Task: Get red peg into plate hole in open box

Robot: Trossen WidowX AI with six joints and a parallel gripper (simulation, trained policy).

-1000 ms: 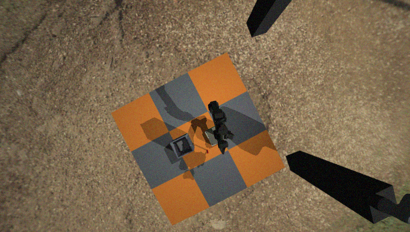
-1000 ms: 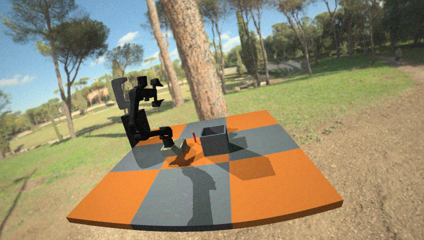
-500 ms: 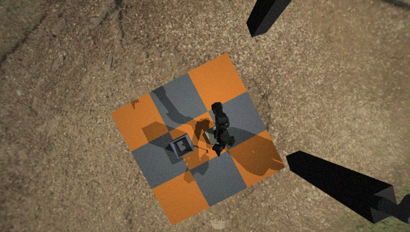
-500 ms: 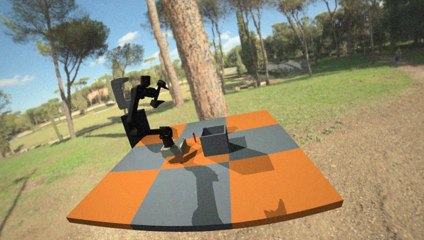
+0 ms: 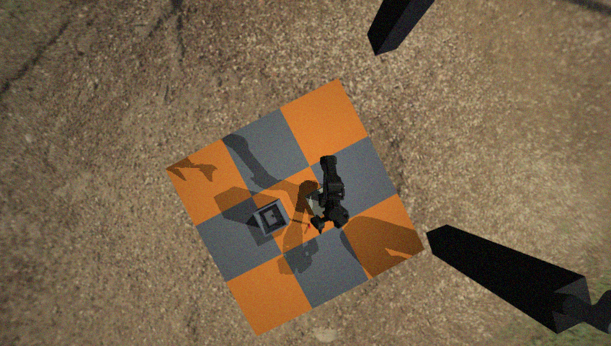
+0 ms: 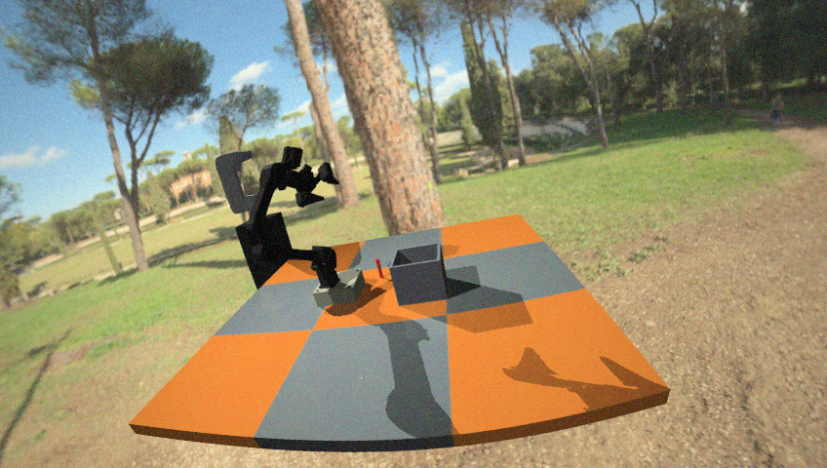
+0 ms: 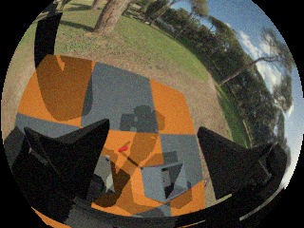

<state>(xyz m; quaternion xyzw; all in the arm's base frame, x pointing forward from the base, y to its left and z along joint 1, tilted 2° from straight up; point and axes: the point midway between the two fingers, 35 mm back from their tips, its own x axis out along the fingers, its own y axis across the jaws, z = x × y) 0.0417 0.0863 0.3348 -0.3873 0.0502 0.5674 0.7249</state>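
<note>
Now: gripper tip 340 mm above the red peg, 100 mm short of it and 40 mm to the right of it. From my gripper tip the other things lie so: plate 330 mm below, 290 mm ahead, 100 mm to the right.
</note>
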